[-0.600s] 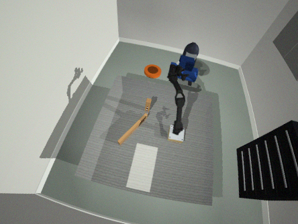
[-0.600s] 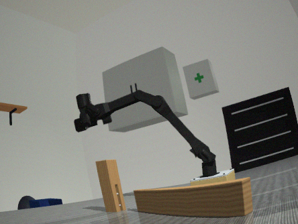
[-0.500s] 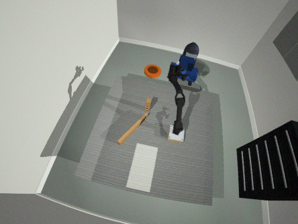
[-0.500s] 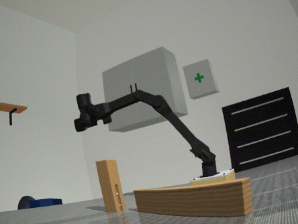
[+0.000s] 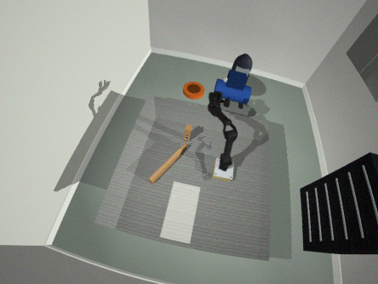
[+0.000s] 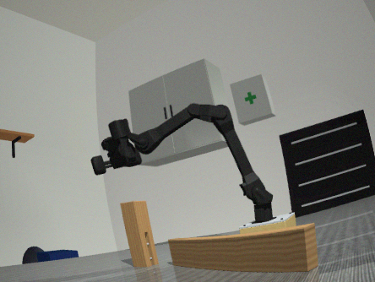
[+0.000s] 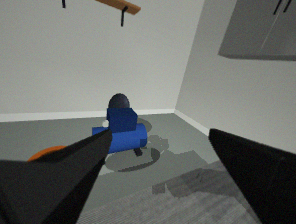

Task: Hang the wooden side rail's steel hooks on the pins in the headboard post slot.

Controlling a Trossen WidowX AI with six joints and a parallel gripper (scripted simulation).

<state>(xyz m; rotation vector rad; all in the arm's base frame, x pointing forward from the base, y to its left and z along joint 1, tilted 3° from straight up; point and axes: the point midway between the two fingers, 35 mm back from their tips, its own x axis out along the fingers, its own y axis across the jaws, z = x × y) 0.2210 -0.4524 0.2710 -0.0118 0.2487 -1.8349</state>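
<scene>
My gripper tip is 170 mm short of the wooden headboard post, 330 mm to the right of it and 260 mm above it.
</scene>
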